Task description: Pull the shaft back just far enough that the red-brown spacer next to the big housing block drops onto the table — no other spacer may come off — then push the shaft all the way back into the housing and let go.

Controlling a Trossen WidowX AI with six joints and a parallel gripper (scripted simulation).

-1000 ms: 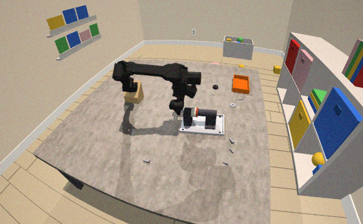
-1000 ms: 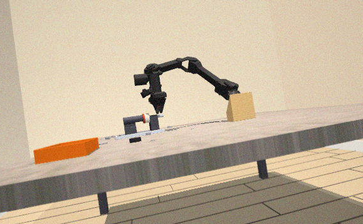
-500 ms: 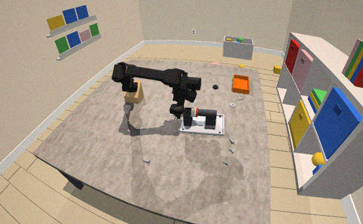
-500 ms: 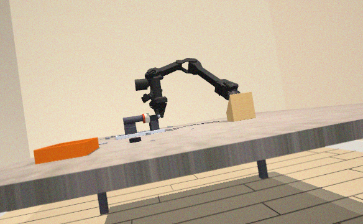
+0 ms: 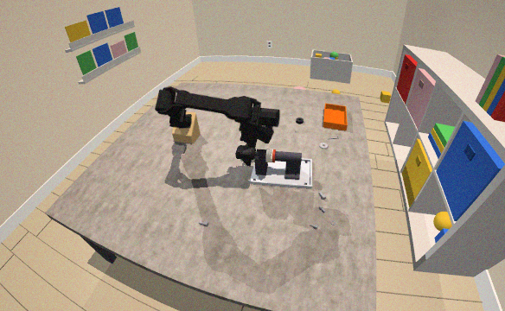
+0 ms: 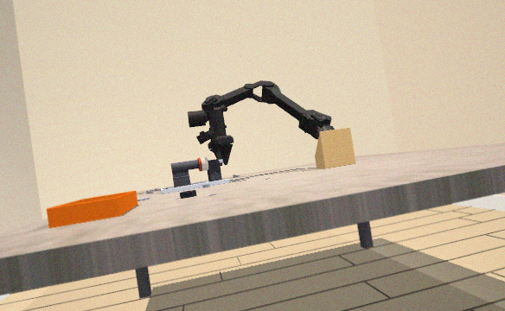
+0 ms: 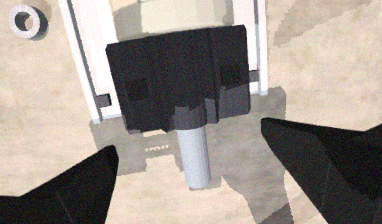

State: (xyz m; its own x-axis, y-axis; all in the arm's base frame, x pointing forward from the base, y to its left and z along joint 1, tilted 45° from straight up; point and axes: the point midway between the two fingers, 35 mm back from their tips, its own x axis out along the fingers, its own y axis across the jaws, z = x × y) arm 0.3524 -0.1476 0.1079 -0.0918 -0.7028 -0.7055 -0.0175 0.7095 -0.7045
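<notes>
My gripper tip is 70 mm short of the shaft and 20 mm below it. Also, from my gripper tip: black disc: 380 mm to the left, 170 mm ahead, 60 mm below; then red-brown spacer: 90 mm ahead, 20 mm above; then orange tray: 440 mm to the left, 360 mm ahead, 50 mm below.
</notes>
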